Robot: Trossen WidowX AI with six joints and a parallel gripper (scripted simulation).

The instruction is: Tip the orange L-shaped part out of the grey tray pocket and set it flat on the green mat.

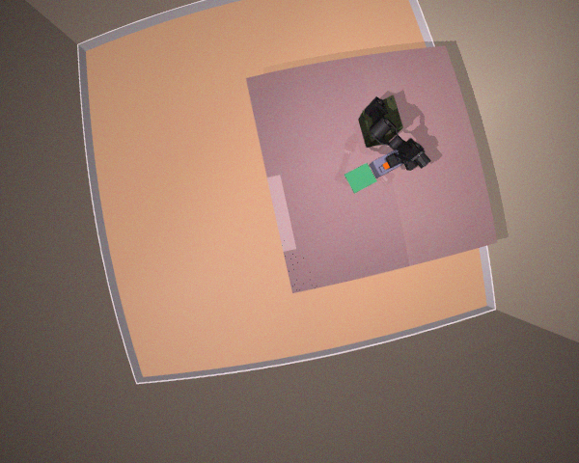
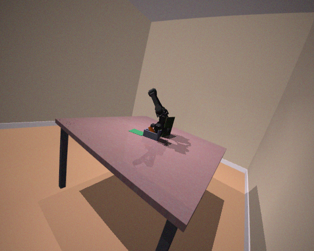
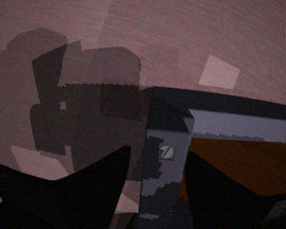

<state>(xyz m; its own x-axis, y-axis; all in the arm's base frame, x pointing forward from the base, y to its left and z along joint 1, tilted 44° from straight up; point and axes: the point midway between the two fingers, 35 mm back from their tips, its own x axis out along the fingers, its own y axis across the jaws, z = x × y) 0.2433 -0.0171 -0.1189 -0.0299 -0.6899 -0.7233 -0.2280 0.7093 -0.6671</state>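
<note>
Now: gripper tip 50 mm to the left of the orange L-shaped part, 10 mm below it and 10 mm short of it. The rest, counted from my gripper tip: green mat: 220 mm to the right, 50 mm below, 50 mm ahead.
</note>
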